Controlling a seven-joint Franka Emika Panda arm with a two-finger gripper.
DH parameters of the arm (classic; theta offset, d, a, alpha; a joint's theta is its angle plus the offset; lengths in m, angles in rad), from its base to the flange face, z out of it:
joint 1: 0 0.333 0 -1.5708
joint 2: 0 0 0 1.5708
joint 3: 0 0.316 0.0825 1.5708
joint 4: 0 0 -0.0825 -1.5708
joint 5: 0 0.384 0 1.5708
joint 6: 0 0 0.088 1.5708
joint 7: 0 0.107 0 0
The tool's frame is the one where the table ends.
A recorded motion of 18 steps. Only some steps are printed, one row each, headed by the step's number.
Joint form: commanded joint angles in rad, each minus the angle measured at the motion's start. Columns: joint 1, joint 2, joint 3, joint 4, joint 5, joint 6, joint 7.
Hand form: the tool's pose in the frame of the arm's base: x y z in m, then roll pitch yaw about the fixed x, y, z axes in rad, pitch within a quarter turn. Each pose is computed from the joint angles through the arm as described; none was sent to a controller.
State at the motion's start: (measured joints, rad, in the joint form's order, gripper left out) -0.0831 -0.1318 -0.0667 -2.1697 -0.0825 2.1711 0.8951
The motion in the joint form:
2: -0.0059 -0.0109 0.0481 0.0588 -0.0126 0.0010 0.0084
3: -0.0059 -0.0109 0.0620 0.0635 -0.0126 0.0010 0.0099
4: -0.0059 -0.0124 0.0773 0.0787 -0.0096 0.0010 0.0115
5: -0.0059 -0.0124 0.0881 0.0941 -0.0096 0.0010 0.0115
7: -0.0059 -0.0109 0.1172 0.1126 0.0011 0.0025 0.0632
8: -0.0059 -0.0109 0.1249 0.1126 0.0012 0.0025 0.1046
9: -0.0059 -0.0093 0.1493 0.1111 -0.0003 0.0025 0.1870
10: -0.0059 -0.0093 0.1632 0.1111 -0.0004 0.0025 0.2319
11: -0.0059 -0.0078 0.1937 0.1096 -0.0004 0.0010 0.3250
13: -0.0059 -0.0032 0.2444 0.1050 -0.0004 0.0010 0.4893
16: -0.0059 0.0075 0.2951 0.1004 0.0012 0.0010 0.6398
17: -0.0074 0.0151 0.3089 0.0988 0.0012 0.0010 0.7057
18: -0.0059 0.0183 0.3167 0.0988 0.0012 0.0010 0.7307
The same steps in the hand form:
2: 0.5271 -0.0609 0.4981 -3.0347 -0.1918 -0.9757
3: 0.5287 -0.0534 0.5005 -3.0320 -0.1962 -0.9639
4: 0.5315 -0.0451 0.5088 -3.0183 -0.2063 -0.9542
5: 0.5342 -0.0393 0.5165 -3.0072 -0.2173 -0.9458
7: 0.5382 -0.0227 0.5250 -2.9773 -0.2162 -0.9768
8: 0.5383 -0.0184 0.5250 -2.9691 -0.2101 -1.0108
9: 0.5388 -0.0048 0.5232 -2.9578 -0.1977 -1.0679
10: 0.5388 0.0029 0.5232 -2.9502 -0.1911 -1.0988
11: 0.5385 0.0199 0.5212 -2.9396 -0.1746 -1.1605
13: 0.5371 0.0481 0.5159 -2.9255 -0.1434 -1.2713
16: 0.5353 0.0760 0.5072 -2.9235 -0.1115 -1.3678
17: 0.5355 0.0826 0.5022 -2.9261 -0.0968 -1.4193
18: 0.5352 0.0877 0.5004 -2.9272 -0.0916 -1.4343

